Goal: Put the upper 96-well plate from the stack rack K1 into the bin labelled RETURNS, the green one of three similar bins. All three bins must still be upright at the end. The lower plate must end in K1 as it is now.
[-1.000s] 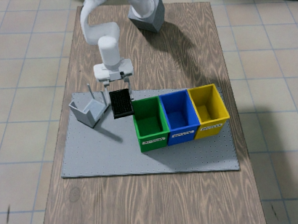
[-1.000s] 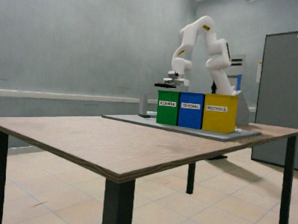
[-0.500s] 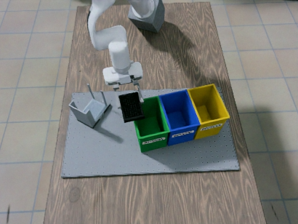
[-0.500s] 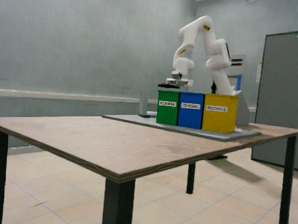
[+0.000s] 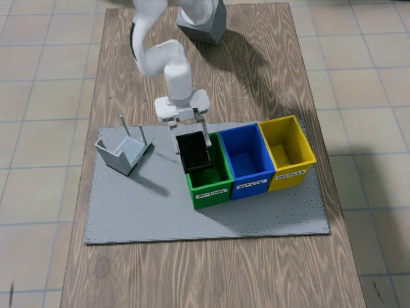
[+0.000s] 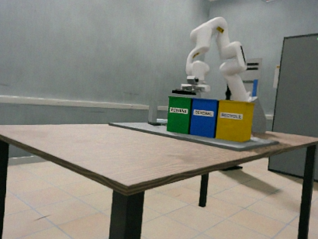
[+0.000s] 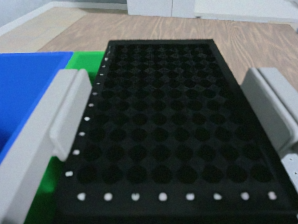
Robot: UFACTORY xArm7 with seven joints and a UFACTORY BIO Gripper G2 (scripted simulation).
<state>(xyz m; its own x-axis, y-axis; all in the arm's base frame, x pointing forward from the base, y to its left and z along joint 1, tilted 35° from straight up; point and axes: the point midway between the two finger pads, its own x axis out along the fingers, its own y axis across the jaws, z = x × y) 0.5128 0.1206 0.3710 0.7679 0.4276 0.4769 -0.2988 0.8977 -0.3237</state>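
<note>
My hand is 130 mm above the green returns bin, 40 mm to the right of it and 30 mm short of it. Also, from my hand: black 96-well plate 20 mm ahead, 10 mm to the left, 10 mm below; then yellow bin 290 mm to the left, 130 mm below, 70 mm behind; then blue bin 160 mm to the left, 130 mm below, 20 mm behind.
</note>
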